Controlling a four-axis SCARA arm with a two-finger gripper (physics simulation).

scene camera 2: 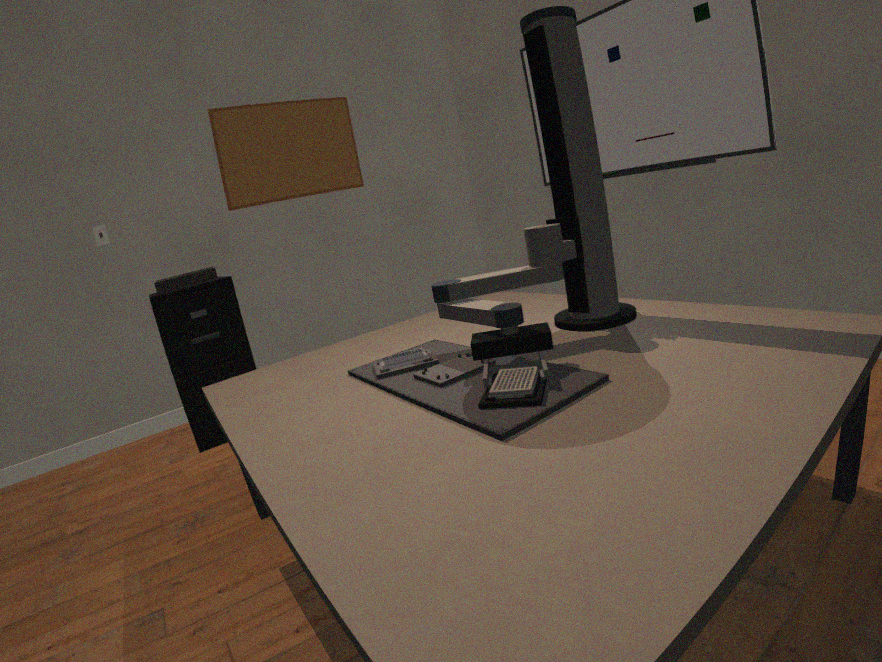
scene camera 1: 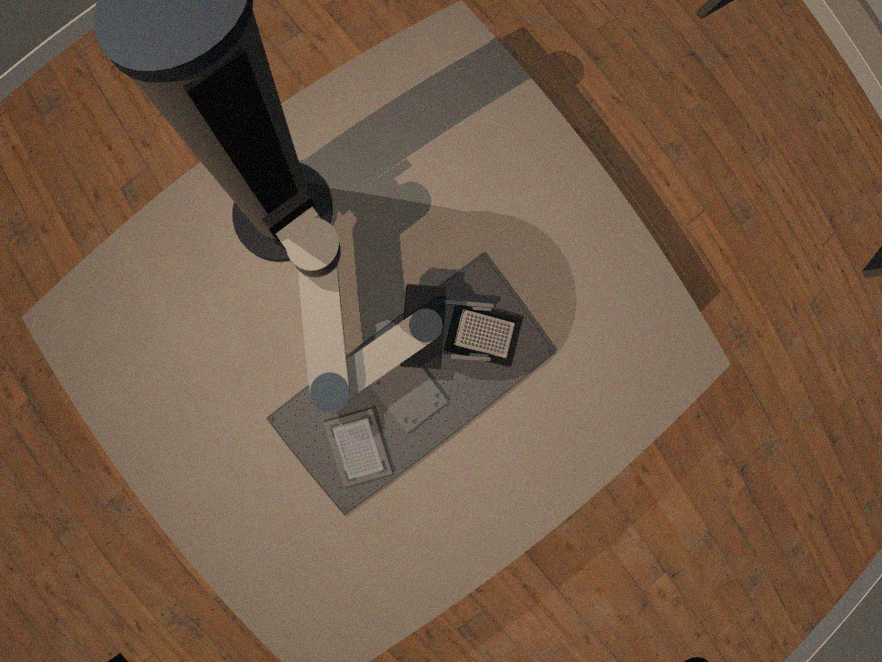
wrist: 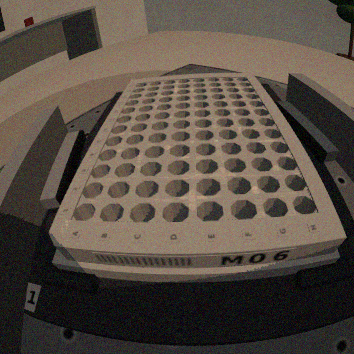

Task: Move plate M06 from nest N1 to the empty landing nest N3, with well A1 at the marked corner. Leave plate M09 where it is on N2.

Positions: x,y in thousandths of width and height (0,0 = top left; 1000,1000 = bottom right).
The gripper shows in scene camera 2 (584,572), in scene camera 1 (557,502) and in the wrist view (507,281).
